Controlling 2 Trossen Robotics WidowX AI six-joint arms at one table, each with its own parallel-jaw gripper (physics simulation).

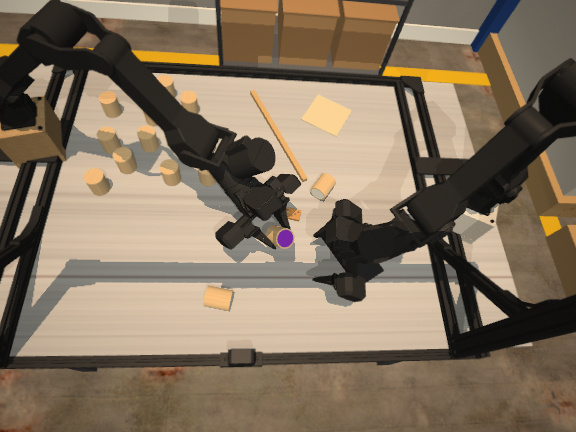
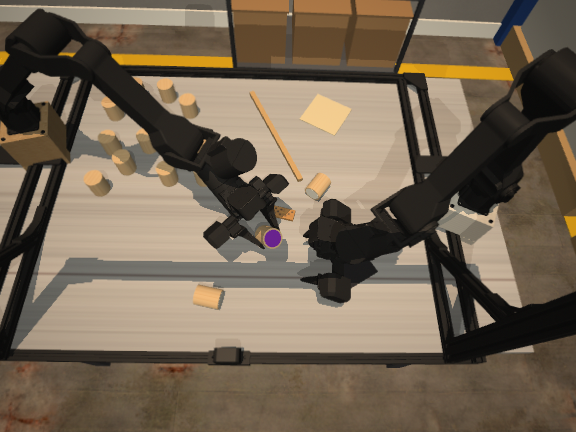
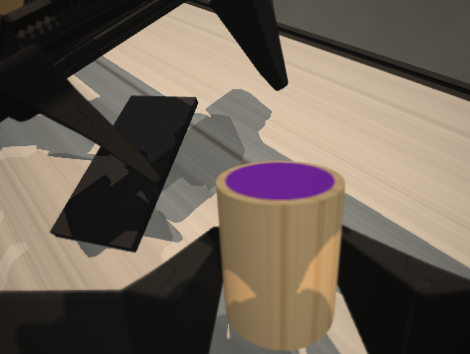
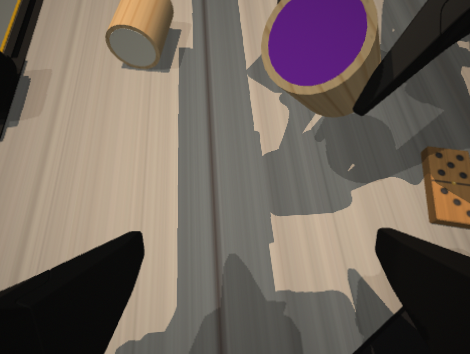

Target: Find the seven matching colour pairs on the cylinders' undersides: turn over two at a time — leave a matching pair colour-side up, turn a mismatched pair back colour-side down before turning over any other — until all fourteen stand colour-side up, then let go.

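Places are measured from the left arm's base along level axes (x ahead, y left, z up), in centimetres.
Where they show: left gripper, fingertip midpoint: [image 1: 282, 241] [image 2: 271, 241] [image 3: 274, 235] [image 4: 312, 91]; right gripper, fingertip midpoint: [image 1: 314, 257] [image 2: 303, 257] [image 3: 225, 131] [image 4: 258, 240]; left arm's base, origin of the base link: [image 1: 19, 116] [image 2: 24, 121]; right arm's base, origin of the base link: [image 1: 476, 199] [image 2: 475, 198].
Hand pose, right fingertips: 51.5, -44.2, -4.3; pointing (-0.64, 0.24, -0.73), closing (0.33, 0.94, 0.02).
Note:
Things, the pixels of their top centre, and the offset from my right fingertips, as dx, dy, dz. "pt": a spot on its surface instead.
- wooden cylinder, middle of its top: [image 3: 272, 202] [image 1: 281, 230] [image 2: 268, 229] -5.8, +5.3, +5.1
- orange domino, middle of its top: [image 4: 453, 183] [image 1: 289, 212] [image 2: 283, 212] -0.3, +13.5, -5.6
- wooden stick, middle of its top: [image 1: 277, 132] [image 2: 274, 132] +3.3, +35.9, -5.3
- pale yellow square, surface spot: [image 2: 325, 114] [image 1: 326, 115] pt +18.1, +39.2, -6.2
- black slab, middle of its top: [image 3: 130, 156] [image 2: 344, 250] [image 1: 350, 250] +10.1, +1.2, -5.7
My left gripper [image 1: 281, 237] [image 2: 270, 238] [image 3: 274, 235] is shut on a wooden cylinder [image 1: 286, 239] [image 2: 273, 239] [image 3: 280, 250] [image 4: 320, 45]. Its purple end faces up and leans toward the right arm; it is held above the table's middle. My right gripper [image 1: 314, 257] [image 2: 303, 257] [image 3: 225, 131] [image 4: 258, 240] is open and empty, to the right of it. Several cylinders stand at the back left with plain tops, such as one [image 1: 97, 181] [image 2: 97, 183]; the left arm hides some. One cylinder [image 1: 218, 298] [image 2: 208, 297] [image 4: 142, 30] lies at the front with a grey end; another [image 1: 323, 186] [image 2: 318, 186] lies right of centre.
An orange domino [image 1: 295, 214] [image 2: 286, 213] [image 4: 450, 190] lies close behind the held cylinder. A wooden stick [image 1: 278, 135] [image 2: 276, 135] and a pale yellow square [image 1: 326, 115] [image 2: 325, 114] lie farther back. A black slab [image 1: 371, 270] [image 2: 361, 272] [image 3: 155, 130] lies under the right gripper.

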